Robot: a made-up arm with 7 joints.
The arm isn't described. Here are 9 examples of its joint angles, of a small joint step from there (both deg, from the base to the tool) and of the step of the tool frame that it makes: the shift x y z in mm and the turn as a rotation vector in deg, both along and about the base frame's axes.
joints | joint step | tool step
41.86 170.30 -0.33 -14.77 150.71 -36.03 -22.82 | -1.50 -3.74 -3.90 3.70 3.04 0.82 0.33 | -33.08 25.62 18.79 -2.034 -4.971 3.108
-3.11 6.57 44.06 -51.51 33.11 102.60 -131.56 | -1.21 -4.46 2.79 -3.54 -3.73 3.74 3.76 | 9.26 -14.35 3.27 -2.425 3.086 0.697
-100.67 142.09 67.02 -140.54 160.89 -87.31 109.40 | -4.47 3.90 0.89 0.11 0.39 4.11 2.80 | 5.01 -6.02 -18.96 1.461 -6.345 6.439
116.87 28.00 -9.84 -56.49 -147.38 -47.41 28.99 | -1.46 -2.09 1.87 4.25 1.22 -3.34 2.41 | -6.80 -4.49 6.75 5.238 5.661 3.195
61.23 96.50 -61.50 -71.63 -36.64 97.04 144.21 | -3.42 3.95 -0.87 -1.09 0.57 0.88 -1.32 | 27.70 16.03 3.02 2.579 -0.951 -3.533
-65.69 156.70 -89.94 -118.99 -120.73 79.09 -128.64 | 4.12 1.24 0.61 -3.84 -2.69 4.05 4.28 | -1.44 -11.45 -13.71 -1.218 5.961 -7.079
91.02 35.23 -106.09 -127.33 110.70 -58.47 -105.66 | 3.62 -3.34 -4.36 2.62 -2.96 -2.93 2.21 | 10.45 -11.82 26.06 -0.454 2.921 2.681
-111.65 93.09 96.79 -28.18 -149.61 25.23 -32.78 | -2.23 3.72 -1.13 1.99 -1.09 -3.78 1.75 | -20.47 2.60 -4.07 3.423 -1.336 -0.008
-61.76 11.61 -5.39 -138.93 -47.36 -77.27 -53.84 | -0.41 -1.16 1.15 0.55 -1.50 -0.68 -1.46 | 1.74 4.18 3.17 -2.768 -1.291 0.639
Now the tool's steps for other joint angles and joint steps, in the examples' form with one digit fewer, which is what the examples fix.
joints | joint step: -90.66 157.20 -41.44 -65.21 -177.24 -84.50 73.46 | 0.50 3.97 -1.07 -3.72 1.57 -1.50 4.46
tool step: -3.3 -13.0 0.5 3.68 -1.71 2.17
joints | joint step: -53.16 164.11 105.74 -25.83 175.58 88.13 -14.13 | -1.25 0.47 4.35 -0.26 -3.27 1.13 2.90
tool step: -10.7 2.8 -15.7 1.65 -0.96 0.87
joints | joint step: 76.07 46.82 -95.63 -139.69 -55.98 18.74 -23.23 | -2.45 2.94 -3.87 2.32 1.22 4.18 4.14
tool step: -27.1 1.5 7.9 0.55 7.40 -5.14
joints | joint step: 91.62 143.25 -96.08 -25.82 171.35 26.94 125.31 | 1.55 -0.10 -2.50 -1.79 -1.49 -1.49 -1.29
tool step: -9.0 1.0 3.3 0.96 5.70 2.83
